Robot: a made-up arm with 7 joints. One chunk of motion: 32 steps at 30 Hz.
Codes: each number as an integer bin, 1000 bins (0 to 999) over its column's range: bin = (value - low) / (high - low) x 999, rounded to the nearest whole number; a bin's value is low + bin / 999 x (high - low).
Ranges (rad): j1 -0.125..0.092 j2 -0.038..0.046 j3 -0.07..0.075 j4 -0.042..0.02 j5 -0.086..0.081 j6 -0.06..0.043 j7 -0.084..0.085
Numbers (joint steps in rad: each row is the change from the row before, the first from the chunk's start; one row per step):
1: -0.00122 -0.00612 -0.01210 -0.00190 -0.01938 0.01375 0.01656
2: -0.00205 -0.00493 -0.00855 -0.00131 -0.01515 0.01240 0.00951
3: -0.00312 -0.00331 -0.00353 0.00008 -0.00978 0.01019 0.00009
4: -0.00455 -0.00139 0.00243 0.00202 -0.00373 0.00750 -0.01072
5: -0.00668 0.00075 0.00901 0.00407 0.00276 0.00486 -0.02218
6: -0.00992 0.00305 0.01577 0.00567 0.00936 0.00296 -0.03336
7: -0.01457 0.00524 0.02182 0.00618 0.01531 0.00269 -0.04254
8: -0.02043 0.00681 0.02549 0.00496 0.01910 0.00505 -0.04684
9: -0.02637 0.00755 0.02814 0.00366 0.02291 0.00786 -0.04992
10: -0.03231 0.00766 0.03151 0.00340 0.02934 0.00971 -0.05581
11: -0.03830 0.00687 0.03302 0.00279 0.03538 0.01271 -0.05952
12: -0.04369 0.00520 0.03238 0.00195 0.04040 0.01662 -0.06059
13: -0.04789 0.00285 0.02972 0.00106 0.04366 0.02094 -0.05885
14: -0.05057 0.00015 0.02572 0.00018 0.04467 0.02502 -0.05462
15: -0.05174 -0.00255 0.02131 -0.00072 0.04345 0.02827 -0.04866
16: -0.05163 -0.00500 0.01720 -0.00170 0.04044 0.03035 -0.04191
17: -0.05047 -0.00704 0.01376 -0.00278 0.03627 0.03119 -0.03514
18: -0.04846 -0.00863 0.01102 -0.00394 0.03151 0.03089 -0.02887
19: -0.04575 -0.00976 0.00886 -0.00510 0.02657 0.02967 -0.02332
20: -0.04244 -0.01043 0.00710 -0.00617 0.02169 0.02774 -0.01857
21: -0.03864 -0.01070 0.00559 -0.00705 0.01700 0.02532 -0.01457
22: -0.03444 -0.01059 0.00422 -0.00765 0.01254 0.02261 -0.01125
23: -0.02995 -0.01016 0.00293 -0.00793 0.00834 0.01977 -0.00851
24: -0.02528 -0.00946 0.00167 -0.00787 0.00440 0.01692 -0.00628
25: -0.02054 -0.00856 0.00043 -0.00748 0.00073 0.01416 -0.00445
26: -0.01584 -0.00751 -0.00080 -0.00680 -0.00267 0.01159 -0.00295
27: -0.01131 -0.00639 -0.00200 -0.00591 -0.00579 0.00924 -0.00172
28: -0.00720 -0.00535 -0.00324 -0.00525 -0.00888 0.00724 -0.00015
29: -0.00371 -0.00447 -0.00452 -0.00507 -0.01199 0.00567 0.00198
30: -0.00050 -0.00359 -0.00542 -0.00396 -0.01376 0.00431 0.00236
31: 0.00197 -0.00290 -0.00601 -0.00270 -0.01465 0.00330 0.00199
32: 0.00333 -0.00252 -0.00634 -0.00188 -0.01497 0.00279 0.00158
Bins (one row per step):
1: 570 379 399 646 399 715 594
2: 566 393 423 656 424 702 553
3: 561 413 458 678 456 681 497
4: 555 435 499 709 492 655 433
5: 545 461 544 742 531 629 365
6: 530 488 591 768 570 611 299
7: 508 514 633 776 606 608 245
8: 481 533 658 757 629 631 220
9: 454 542 676 736 652 658 201
10: 427 543 699 732 690 676 167
11: 399 534 710 722 726 705 145
12: 374 514 705 708 756 743 138
13: 355 486 687 694 776 785 149
14: 343 454 659 680 782 825 174
15: 337 422 629 665 774 856 209
16: 338 392 601 649 756 876 249
17: 343 368 577 632 731 884 289
18: 352 349 558 613 703 882 326
19: 365 336 543 595 673 870 359
20: 380 328 531 577 644 851 387
21: 398 325 521 563 616 828 410
22: 417 326 511 553 589 801 430
23: 438 331 502 549 564 774 446
24: 459 339 494 550 541 746 459
25: 481 350 485 556 519 719 470
26: 503 363 477 567 498 694 479
27: 523 376 468 582 480 672 486
28: 542 388 460 592 461 652 496
29: 558 399 451 595 443 637 508
30: 573 409 445 613 432 624 510
31: 585 417 441 633 427 614 508
32: 591 422 439 646 425 609 506

